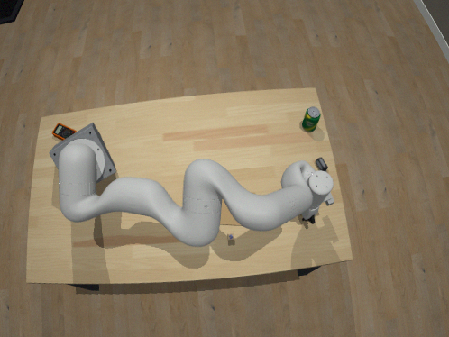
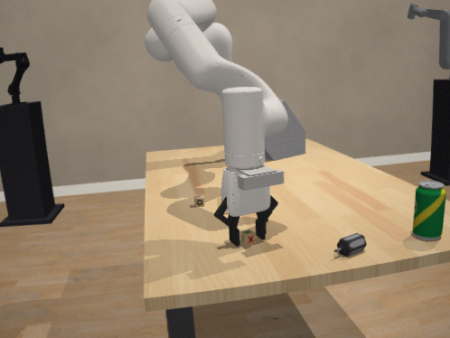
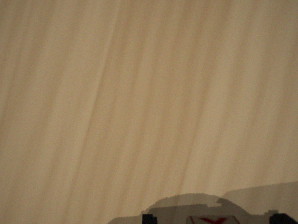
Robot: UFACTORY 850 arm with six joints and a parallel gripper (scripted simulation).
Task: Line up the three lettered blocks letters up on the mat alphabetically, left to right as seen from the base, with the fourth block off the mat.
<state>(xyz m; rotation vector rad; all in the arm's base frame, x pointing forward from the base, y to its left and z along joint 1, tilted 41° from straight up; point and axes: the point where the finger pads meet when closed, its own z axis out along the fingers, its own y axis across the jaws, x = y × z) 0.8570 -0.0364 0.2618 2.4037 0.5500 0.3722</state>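
Right now the tan mat is 26 cm behind my hand, 3 cm to the left of it and 2 cm below it. Round my hand: green can: 8 cm ahead, 40 cm to the left, 4 cm above; orange meter: 106 cm behind, 41 cm to the left.
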